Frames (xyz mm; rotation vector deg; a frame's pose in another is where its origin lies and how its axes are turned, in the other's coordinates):
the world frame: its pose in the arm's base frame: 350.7 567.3 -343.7 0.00 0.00 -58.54
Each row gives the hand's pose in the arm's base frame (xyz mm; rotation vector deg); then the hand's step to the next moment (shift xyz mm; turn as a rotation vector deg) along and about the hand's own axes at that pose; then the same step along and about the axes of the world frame.
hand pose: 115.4 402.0 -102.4 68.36 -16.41 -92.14
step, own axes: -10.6 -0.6 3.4 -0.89 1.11 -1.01
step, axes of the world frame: -8.6 0.9 7.0 0.17 1.55 0.78
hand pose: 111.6 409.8 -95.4 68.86 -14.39 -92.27
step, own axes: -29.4 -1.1 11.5 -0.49 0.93 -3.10
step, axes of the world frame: -23.3 0.4 21.4 0.51 3.19 -0.55
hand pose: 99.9 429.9 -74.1 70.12 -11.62 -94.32
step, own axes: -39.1 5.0 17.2 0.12 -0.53 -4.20
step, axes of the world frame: -24.8 0.8 35.1 -0.04 3.51 -2.37
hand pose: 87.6 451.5 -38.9 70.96 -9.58 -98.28
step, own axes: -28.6 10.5 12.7 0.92 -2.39 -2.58
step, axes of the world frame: -11.3 3.0 30.9 -1.05 1.28 -3.24
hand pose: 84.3 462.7 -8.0 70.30 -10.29 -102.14
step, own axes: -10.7 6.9 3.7 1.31 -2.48 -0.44
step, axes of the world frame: -1.4 3.1 12.8 -1.11 -0.77 -2.50
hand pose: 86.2 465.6 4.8 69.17 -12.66 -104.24
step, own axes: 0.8 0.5 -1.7 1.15 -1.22 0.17
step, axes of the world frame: 1.1 1.2 -1.1 -0.31 -0.95 -1.36
